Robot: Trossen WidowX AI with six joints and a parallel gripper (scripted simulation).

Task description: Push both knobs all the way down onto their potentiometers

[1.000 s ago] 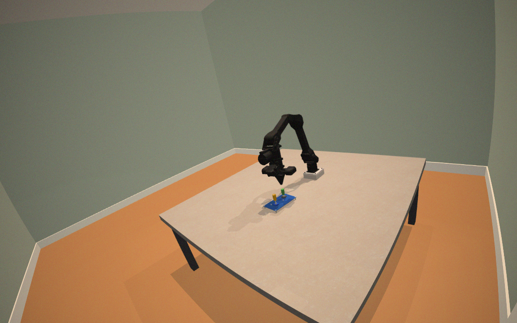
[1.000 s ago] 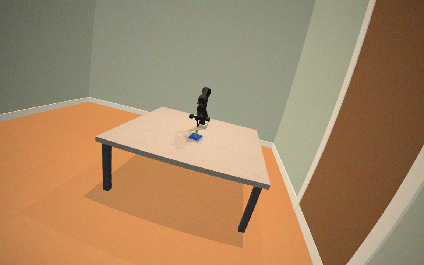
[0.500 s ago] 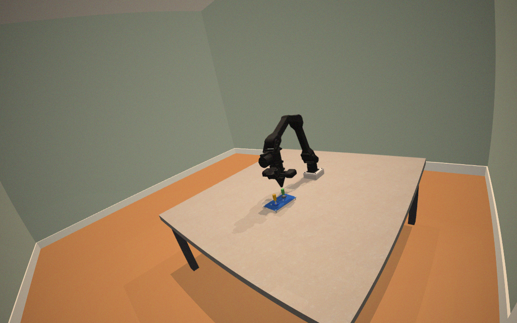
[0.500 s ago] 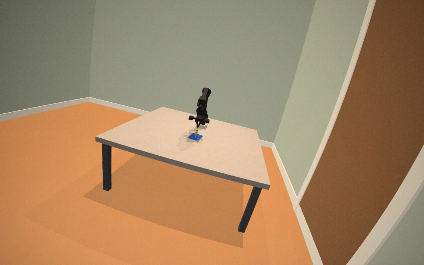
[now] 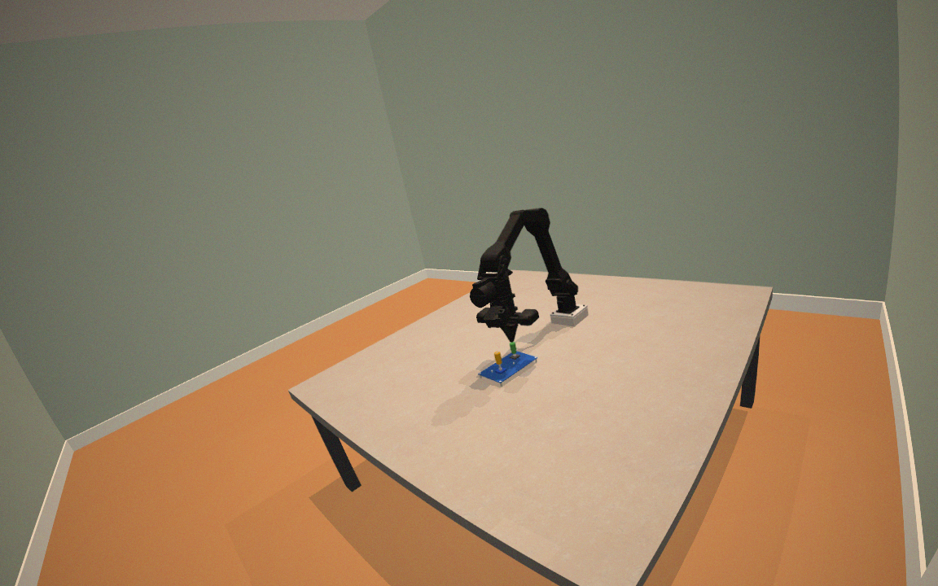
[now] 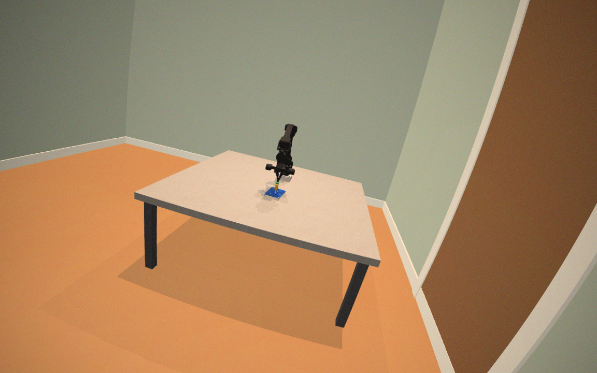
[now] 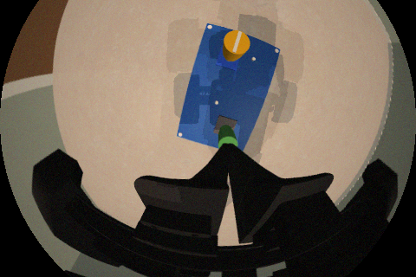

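Right now my gripper tip is 20 mm above the green knob. From my gripper tip the other things lie so: orange knob (80 mm ahead, 20 mm to the left, 10 mm below).
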